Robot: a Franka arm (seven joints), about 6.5 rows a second.
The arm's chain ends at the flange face. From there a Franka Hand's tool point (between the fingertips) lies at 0.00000 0.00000 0.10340 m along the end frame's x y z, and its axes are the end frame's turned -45 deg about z.
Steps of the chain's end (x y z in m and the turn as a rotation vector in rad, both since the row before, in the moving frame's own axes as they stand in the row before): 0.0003 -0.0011 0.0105 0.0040 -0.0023 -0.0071; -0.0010 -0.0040 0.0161 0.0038 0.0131 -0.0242; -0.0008 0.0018 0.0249 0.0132 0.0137 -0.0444; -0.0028 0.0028 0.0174 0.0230 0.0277 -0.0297; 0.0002 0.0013 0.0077 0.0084 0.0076 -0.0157; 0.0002 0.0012 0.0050 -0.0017 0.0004 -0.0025; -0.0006 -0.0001 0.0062 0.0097 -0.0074 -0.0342; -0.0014 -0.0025 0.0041 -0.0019 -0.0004 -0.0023
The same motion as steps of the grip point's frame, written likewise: 0.0011 -0.0010 0.0105 0.0045 0.0012 -0.0071; 0.0034 -0.0029 0.0161 -0.0066 0.0120 -0.0242; 0.0001 0.0007 0.0249 -0.0004 0.0190 -0.0444; -0.0002 0.0003 0.0173 -0.0033 0.0359 -0.0297; 0.0004 0.0010 0.0077 0.0006 0.0113 -0.0157; -0.0008 0.0011 0.0050 -0.0015 -0.0009 -0.0025; -0.0002 -0.0017 0.0062 0.0121 0.0016 -0.0342; 0.0006 -0.0026 0.0041 -0.0011 -0.0016 -0.0023
